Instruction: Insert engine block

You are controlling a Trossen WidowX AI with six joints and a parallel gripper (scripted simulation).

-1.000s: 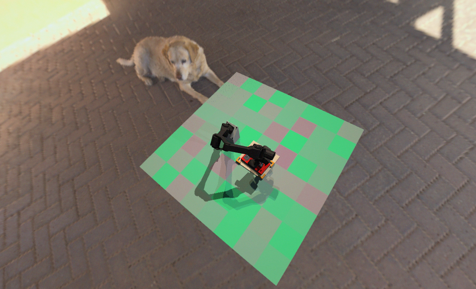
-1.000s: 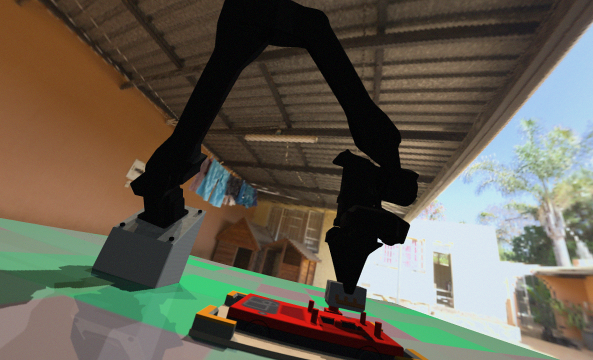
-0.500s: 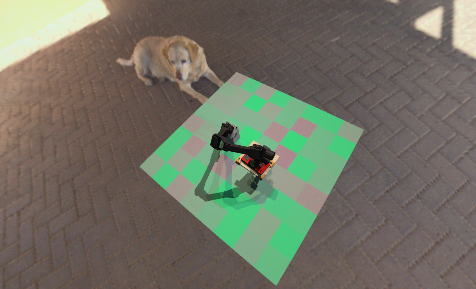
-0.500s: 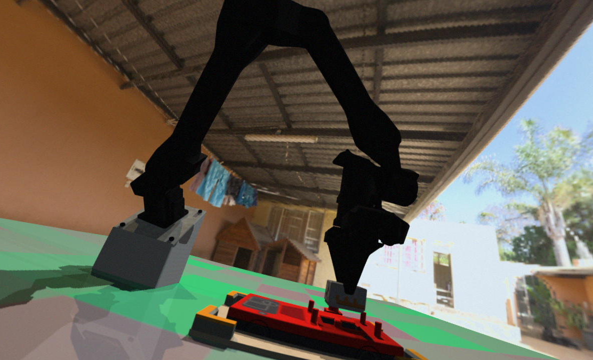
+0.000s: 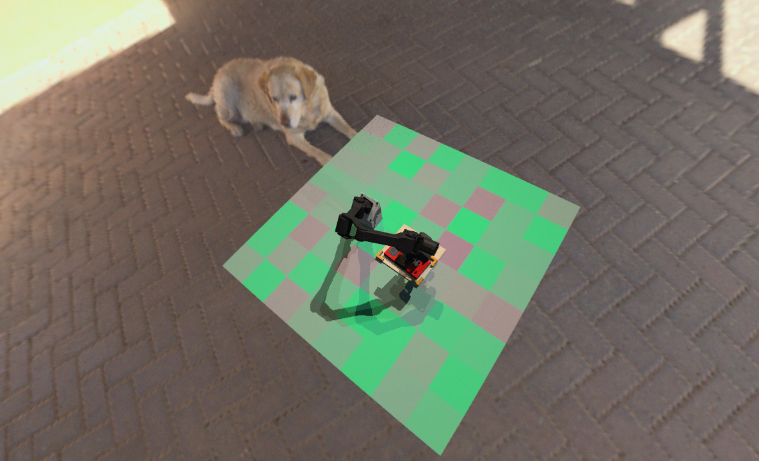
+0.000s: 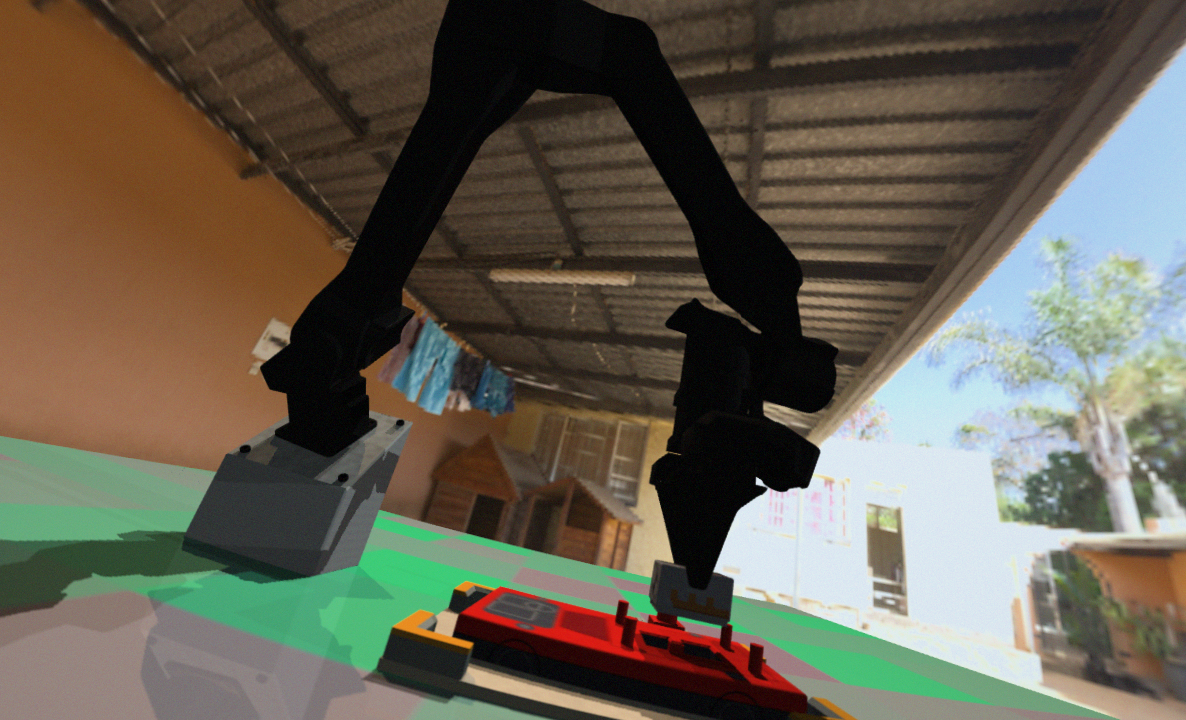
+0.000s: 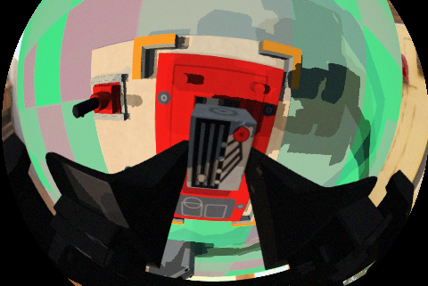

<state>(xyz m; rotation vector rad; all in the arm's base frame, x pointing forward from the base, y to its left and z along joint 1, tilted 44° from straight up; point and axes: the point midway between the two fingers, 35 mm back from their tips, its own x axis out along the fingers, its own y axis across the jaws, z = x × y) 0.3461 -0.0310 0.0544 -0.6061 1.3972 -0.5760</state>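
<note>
The black post is 10 mm ahead of my gripper tip, 120 mm to the left of it and 30 mm below it. From my gripper tip the other things lie so: engine block: 10 mm below.
</note>
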